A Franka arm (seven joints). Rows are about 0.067 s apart.
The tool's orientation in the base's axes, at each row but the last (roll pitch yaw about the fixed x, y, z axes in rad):
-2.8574, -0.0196, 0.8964
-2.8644, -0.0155, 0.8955
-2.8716, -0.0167, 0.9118
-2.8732, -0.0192, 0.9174
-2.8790, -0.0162, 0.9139
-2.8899, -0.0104, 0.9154
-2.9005, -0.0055, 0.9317
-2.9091, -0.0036, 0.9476
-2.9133, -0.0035, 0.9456
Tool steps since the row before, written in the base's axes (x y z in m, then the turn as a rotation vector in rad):
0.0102, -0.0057, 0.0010, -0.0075, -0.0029, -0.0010
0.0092, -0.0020, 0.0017, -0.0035, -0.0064, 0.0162
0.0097, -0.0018, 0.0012, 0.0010, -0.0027, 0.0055
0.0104, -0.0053, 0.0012, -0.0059, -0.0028, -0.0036
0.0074, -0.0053, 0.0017, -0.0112, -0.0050, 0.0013
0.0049, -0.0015, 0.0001, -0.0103, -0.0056, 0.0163
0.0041, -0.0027, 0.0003, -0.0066, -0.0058, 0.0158
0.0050, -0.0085, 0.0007, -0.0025, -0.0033, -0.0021
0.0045, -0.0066, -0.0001, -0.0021, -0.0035, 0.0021
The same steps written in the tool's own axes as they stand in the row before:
0.0019, 0.0108, -0.0042, -0.0070, -0.0036, 0.0020
0.0042, 0.0077, -0.0039, -0.0069, -0.0032, -0.0160
0.0045, 0.0082, -0.0034, -0.0014, 0.0009, -0.0060
0.0021, 0.0108, -0.0042, -0.0059, -0.0020, 0.0042
0.0003, 0.0083, -0.0040, -0.0108, -0.0060, 0.0001
0.0018, 0.0046, -0.0013, -0.0105, -0.0087, -0.0147
0.0003, 0.0047, -0.0015, -0.0085, -0.0056, -0.0149
-0.0040, 0.0086, -0.0028, -0.0041, 0.0004, 0.0021
-0.0027, 0.0073, -0.0016, -0.0041, -0.0001, -0.0021

